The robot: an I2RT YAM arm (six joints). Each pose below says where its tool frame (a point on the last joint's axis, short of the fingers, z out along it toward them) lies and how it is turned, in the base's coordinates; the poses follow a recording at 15 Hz.
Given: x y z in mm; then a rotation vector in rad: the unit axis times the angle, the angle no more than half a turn.
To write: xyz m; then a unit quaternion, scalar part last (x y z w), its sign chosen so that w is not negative. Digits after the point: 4 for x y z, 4 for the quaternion.
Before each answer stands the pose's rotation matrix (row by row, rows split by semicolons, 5 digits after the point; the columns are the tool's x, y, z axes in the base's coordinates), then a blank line. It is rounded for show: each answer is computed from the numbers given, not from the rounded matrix.
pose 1, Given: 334.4 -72.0 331.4 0.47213 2.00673 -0.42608
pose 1, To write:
-0.43332 0.49687 0.75190; 0.14848 0.86225 -0.48422; -0.88893 -0.09818 -0.44741

0.3344 -0.0720 0.3314 0.1948 0.8281 -0.1758 0.4954
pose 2, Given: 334.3 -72.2 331.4 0.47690 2.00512 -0.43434
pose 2, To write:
-0.43287 0.50286 0.74817; 0.14818 0.85836 -0.49119; -0.88919 -0.10175 -0.44607

0.3343 -0.0722 0.3314 0.1968 0.8272 -0.1792 0.4948
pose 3, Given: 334.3 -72.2 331.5 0.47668 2.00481 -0.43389
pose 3, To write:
-0.43255 0.50261 0.74852; 0.14814 0.85854 -0.49088; -0.88936 -0.10145 -0.44582

0.3343 -0.0722 0.3315 0.1967 0.8272 -0.1790 0.4950
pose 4, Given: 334.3 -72.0 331.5 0.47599 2.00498 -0.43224
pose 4, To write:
-0.43248 0.50160 0.74924; 0.14835 0.85923 -0.48961; -0.88936 -0.10060 -0.44601

0.3343 -0.0720 0.3315 0.1964 0.8273 -0.1784 0.4952
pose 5, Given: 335.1 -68.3 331.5 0.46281 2.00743 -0.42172
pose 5, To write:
-0.43426 0.48952 0.75617; 0.14386 0.86636 -0.47824; -0.88923 -0.09890 -0.44665

0.3351 -0.0683 0.3315 0.1911 0.8287 -0.1741 0.4964
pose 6, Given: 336.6 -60.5 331.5 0.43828 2.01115 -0.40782
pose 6, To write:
-0.43784 0.46889 0.76709; 0.13304 0.87762 -0.46052; -0.88915 -0.09958 -0.44664

0.3366 -0.0605 0.3315 0.1811 0.8310 -0.1685 0.4983
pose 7, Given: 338.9 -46.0 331.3 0.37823 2.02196 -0.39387
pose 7, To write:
-0.45108 0.42438 0.78513; 0.09866 0.89803 -0.42873; -0.88701 -0.11594 -0.44696

0.3389 -0.0460 0.3313 0.1564 0.8361 -0.1629 0.5000
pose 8, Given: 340.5 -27.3 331.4 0.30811 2.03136 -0.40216
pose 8, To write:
-0.46682 0.38053 0.79830; 0.04766 0.91220 -0.40695; -0.88307 -0.15193 -0.44397

0.3405 -0.0273 0.3314 0.1274 0.8401 -0.1663 0.5004
